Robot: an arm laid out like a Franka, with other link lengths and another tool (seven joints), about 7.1 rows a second.
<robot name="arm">
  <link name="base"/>
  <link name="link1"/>
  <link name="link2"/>
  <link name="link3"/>
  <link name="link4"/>
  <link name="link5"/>
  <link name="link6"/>
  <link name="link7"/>
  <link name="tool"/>
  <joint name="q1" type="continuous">
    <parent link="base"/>
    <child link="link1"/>
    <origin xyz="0 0 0.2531" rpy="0 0 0"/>
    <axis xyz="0 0 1"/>
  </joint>
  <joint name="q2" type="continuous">
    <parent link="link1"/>
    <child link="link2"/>
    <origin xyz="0 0 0" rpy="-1.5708 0 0"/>
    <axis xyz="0 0 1"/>
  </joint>
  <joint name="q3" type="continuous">
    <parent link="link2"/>
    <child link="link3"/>
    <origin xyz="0 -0.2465 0" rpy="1.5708 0 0"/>
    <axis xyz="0 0 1"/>
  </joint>
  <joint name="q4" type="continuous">
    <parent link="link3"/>
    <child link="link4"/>
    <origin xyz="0.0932 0 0" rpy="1.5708 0 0"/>
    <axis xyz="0 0 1"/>
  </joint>
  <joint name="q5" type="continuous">
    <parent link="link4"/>
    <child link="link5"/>
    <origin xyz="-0.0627 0.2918 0" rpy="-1.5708 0 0"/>
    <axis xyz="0 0 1"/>
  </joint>
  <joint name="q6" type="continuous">
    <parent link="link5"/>
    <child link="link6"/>
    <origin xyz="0 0 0" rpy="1.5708 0 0"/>
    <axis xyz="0 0 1"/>
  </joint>
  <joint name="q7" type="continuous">
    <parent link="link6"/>
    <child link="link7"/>
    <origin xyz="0.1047 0 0" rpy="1.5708 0 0"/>
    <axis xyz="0 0 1"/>
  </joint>
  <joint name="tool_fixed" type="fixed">
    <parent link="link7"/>
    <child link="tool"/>
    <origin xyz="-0.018 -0.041 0.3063" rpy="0 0.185 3.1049"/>
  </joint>
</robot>
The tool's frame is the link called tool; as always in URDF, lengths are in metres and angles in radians. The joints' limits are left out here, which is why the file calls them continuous.
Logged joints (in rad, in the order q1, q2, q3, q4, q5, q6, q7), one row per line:
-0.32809, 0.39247, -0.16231, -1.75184, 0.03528, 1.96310, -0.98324
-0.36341, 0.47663, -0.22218, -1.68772, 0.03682, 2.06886, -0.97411
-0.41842, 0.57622, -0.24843, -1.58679, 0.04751, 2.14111, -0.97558
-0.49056, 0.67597, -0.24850, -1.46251, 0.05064, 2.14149, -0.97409
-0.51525, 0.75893, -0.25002, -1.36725, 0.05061, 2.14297, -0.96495
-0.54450, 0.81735, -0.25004, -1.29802, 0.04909, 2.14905, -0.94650
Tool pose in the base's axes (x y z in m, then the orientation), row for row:
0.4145, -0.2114, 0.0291, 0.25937, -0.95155, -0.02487, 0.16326
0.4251, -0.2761, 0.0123, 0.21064, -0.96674, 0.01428, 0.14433
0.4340, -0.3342, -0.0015, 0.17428, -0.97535, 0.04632, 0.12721
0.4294, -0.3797, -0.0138, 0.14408, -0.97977, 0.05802, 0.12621
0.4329, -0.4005, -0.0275, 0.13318, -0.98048, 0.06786, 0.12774
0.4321, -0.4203, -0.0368, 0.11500, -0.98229, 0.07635, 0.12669
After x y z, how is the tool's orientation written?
As a quaternion, x y z w.
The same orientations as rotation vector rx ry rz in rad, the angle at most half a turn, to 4 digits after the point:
0.7397, -2.7137, -0.0709
0.6071, -2.7863, 0.0412
0.5072, -2.8384, 0.1348
0.4195, -2.8529, 0.1689
0.3875, -2.8525, 0.1974
0.3348, -2.8594, 0.2223

